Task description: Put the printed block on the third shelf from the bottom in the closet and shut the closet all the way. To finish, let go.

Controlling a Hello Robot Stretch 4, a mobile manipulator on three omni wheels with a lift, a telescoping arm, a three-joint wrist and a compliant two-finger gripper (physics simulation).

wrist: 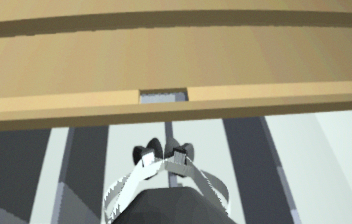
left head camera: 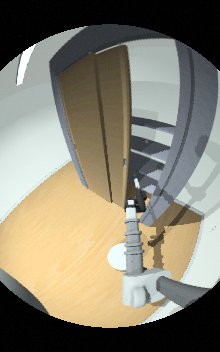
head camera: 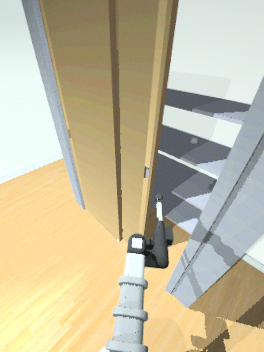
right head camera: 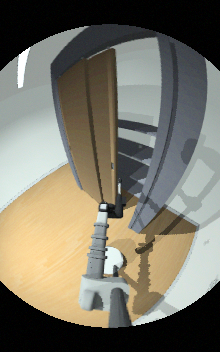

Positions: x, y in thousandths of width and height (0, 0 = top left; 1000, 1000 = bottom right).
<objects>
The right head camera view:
grey closet frame: 830, 294
wooden sliding door: 398, 260
</objects>
